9 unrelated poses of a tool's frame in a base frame.
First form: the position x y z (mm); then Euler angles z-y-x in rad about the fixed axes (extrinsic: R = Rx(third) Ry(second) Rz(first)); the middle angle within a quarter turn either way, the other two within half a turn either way.
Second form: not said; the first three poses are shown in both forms.
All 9 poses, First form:
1: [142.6 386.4 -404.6 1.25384 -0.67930 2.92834]
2: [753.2 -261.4 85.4 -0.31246 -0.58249 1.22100]
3: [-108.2 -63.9 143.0 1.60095 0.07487 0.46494]
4: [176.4 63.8 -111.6 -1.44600 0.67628 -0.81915]
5: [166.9 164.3 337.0 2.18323 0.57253 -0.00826]
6: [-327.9 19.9 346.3 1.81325 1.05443 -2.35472]
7: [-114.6 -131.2 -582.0 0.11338 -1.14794 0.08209]
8: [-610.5 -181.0 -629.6 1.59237 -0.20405 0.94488]
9: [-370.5 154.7 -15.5 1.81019 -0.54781 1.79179]
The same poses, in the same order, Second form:
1: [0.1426 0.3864 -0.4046 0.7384 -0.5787 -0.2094 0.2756]
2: [0.7532 -0.2614 0.0854 0.5791 -0.1470 -0.2847 0.7497]
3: [-0.1082 -0.0639 0.1430 0.1865 -0.1399 0.7039 0.6710]
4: [0.1764 0.0638 -0.1116 -0.4830 -0.0204 -0.6716 0.5615]
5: [0.1669 0.1643 0.3370 0.2487 0.1337 0.8507 0.4433]
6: [-0.3279 0.0199 0.3463 -0.3401 0.7474 -0.0256 0.5701]
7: [-0.1146 -0.1312 -0.5820 0.0037 -0.5436 0.0253 0.8390]
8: [-0.6105 -0.1810 -0.6296 0.2518 -0.3870 0.6007 0.6527]
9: [-0.3705 0.1547 -0.0155 0.3313 -0.6956 0.3427 0.5376]
